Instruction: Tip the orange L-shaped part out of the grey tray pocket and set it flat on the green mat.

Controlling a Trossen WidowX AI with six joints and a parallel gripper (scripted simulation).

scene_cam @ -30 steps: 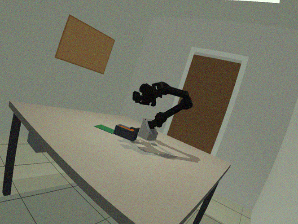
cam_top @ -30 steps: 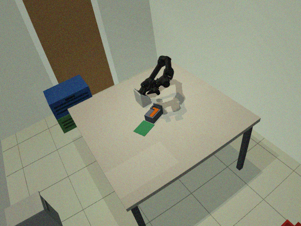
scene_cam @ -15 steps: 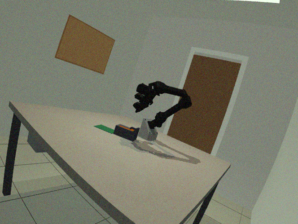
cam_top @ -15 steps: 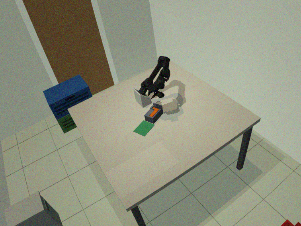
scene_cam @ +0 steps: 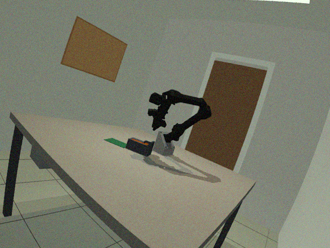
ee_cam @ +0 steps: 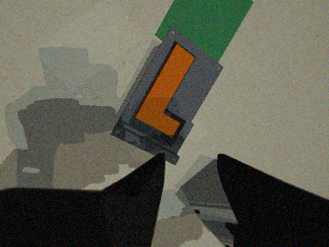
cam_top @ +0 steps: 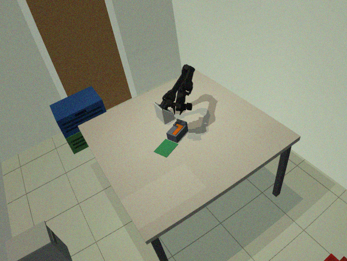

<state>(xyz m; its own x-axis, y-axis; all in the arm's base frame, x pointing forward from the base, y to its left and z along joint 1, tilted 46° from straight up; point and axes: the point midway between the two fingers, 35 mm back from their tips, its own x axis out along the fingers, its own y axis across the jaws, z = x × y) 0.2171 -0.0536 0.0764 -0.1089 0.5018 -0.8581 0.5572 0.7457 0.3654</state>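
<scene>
My gripper tip is 12 cm above the orange L-shaped part, 3 cm to the left of it and 2 cm short of it. Also, from my gripper tip: green mat (18 cm to the right, 18 cm below, 9 cm ahead).
</scene>
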